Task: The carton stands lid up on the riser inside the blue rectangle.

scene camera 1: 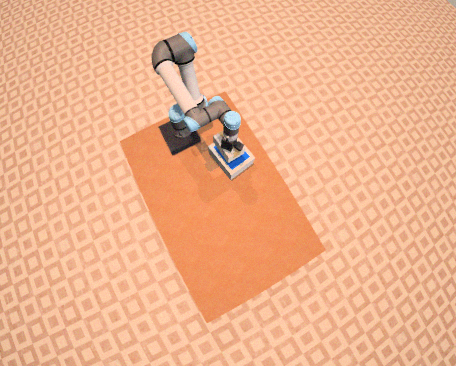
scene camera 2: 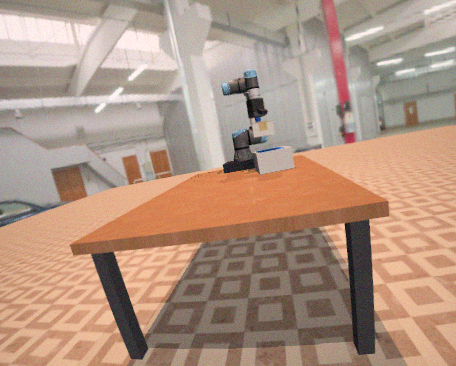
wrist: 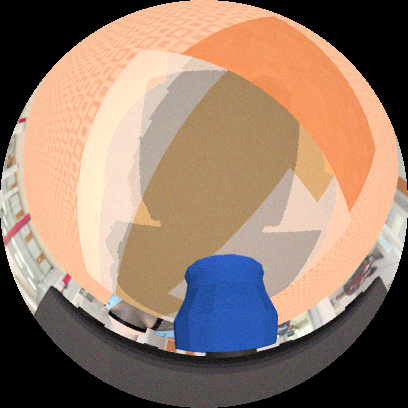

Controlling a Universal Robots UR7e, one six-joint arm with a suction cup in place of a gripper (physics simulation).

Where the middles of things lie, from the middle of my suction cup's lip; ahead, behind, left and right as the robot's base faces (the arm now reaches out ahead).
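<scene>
Riser [scene camera 2: 280,158]: 24 cm below my suction cup, 4 cm to the left of it, 2 cm behind it. Carton [wrist: 184,159]: my suction cup is 2 cm past it, 2 cm to the right of it and 5 cm above it.
</scene>
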